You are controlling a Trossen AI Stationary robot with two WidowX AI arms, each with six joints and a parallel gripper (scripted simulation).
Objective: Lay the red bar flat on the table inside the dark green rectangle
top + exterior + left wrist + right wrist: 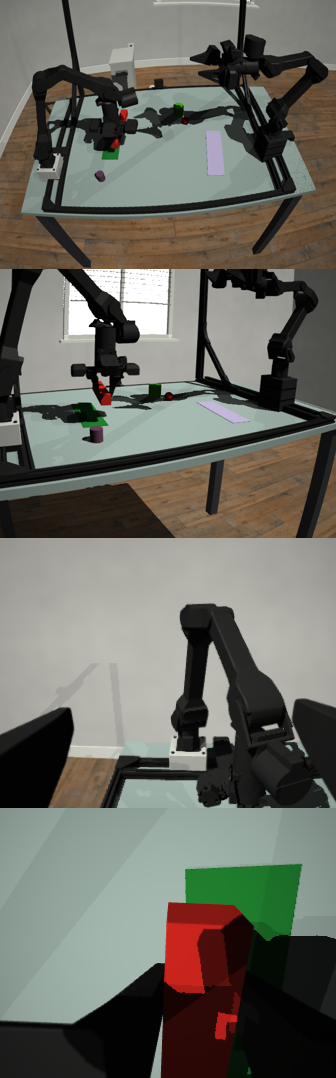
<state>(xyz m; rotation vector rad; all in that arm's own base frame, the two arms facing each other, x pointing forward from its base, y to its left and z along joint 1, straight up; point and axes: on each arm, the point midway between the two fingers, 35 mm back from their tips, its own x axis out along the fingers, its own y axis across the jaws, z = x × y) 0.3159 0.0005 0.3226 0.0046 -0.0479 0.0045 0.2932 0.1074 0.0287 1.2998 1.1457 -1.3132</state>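
The red bar lies 70 mm behind my right hand, 10 mm to the left of it and 30 mm below it. From my right hand the other things lie so: purple cylinder 130 mm ahead, 70 mm to the right, 80 mm below; then dark green rectangle 90 mm behind, 20 mm to the right, 100 mm below; then dark red ball 140 mm behind, 300 mm to the left, 80 mm below.
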